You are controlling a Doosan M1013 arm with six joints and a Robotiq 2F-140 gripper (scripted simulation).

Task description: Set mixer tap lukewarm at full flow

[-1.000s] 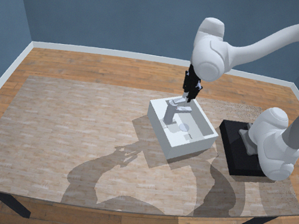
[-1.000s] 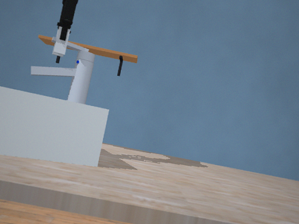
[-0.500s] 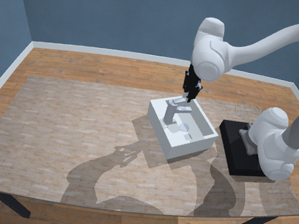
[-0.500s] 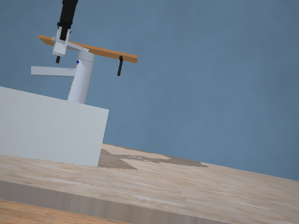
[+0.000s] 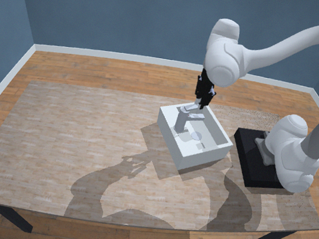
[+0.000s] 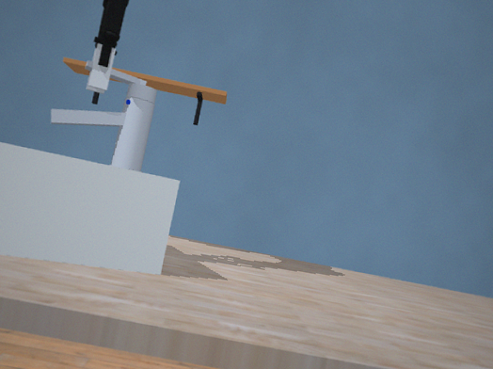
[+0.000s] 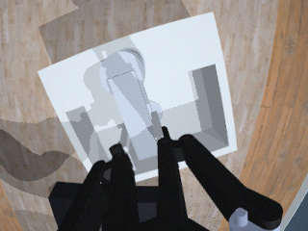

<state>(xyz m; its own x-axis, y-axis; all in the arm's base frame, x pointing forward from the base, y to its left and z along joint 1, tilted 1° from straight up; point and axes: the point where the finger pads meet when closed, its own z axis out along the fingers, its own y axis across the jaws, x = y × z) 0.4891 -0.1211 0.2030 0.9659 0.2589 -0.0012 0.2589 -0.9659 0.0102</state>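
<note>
Now: hand 50 mm short of the grey mixer tap, 10 mm to the right of it and 50 mm above it. Also, from my hand: lever 20 mm ahead, 10 mm to the left; white basin 50 mm behind, 10 mm to the right, 240 mm below.
</note>
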